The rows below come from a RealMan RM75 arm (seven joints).
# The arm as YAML. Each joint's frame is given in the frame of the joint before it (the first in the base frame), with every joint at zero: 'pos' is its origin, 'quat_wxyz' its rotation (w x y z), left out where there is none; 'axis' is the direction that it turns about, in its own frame. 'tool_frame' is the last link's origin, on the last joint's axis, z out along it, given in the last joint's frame.
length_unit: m
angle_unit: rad
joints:
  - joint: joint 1
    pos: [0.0, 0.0, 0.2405]
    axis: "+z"
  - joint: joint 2
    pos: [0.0, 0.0, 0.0]
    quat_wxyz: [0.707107, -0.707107, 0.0, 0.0]
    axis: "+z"
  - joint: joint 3
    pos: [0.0, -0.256, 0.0]
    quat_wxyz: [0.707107, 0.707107, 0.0, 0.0]
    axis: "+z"
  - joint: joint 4
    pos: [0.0, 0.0, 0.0]
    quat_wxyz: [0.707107, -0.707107, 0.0, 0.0]
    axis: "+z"
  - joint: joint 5
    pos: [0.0, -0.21, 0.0]
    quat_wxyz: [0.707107, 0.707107, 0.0, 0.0]
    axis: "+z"
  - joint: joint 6
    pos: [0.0, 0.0, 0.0]
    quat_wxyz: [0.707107, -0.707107, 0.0, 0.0]
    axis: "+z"
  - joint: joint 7
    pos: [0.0, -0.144, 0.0]
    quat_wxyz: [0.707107, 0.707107, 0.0, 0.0]
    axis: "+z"
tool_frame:
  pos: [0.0, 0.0, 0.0]
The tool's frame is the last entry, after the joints.
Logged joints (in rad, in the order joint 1, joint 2, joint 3, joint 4, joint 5, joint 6, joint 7), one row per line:
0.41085 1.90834 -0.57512 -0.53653 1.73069 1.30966 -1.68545
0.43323 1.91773 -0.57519 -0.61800 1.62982 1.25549 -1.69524
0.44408 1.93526 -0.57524 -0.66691 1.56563 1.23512 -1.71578
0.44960 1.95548 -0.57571 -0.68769 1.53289 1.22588 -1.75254
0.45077 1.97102 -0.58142 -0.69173 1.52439 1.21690 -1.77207
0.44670 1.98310 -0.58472 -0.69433 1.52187 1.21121 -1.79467
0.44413 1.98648 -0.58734 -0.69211 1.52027 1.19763 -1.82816
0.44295 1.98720 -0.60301 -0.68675 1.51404 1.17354 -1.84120
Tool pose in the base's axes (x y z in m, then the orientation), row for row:
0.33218 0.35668 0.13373 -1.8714 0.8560 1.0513
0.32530 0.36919 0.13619 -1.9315 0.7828 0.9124
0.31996 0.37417 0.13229 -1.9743 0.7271 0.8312
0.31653 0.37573 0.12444 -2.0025 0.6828 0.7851
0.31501 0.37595 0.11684 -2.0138 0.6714 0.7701
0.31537 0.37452 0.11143 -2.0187 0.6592 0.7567
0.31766 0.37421 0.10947 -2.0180 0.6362 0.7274
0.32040 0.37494 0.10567 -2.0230 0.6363 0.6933
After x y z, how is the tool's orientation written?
As a rotation vector, in radians.
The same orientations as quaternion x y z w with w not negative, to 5 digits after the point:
-0.74097 0.33893 0.41625 0.40352
-0.77054 0.31229 0.36399 0.41983
-0.78973 0.29084 0.33248 0.42568
-0.80191 0.27343 0.31440 0.42816
-0.80620 0.26879 0.30830 0.42750
-0.80878 0.26411 0.30317 0.42919
-0.81132 0.25578 0.29244 0.43683
-0.81437 0.25615 0.27909 0.43966

